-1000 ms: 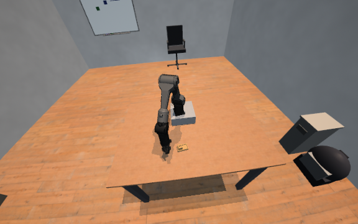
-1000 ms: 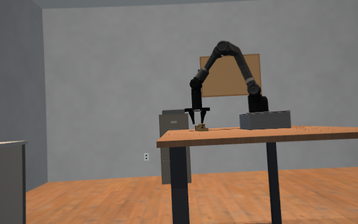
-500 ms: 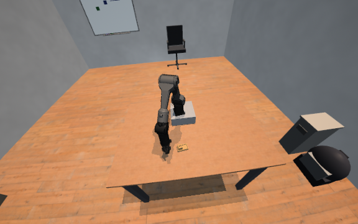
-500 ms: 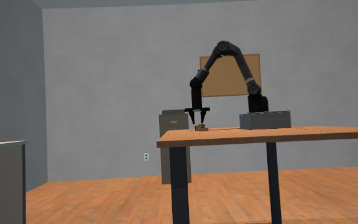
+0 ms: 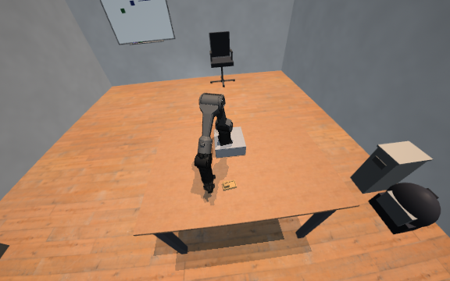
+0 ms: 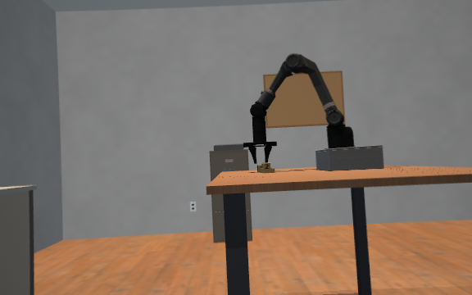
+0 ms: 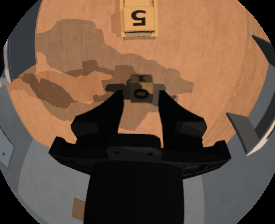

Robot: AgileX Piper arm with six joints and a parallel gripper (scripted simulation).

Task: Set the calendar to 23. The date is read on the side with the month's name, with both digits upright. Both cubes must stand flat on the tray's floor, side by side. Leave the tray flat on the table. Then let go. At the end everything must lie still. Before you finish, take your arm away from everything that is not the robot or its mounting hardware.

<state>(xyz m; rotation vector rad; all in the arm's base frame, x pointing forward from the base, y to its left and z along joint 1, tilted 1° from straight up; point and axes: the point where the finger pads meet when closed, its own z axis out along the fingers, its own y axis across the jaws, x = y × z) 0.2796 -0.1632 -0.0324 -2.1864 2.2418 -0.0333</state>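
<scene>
My hand is 3 cm above the tan calendar cube. The rest, counted from my hand: tan calendar tray: 11 cm to the left, 3 cm below.
</scene>
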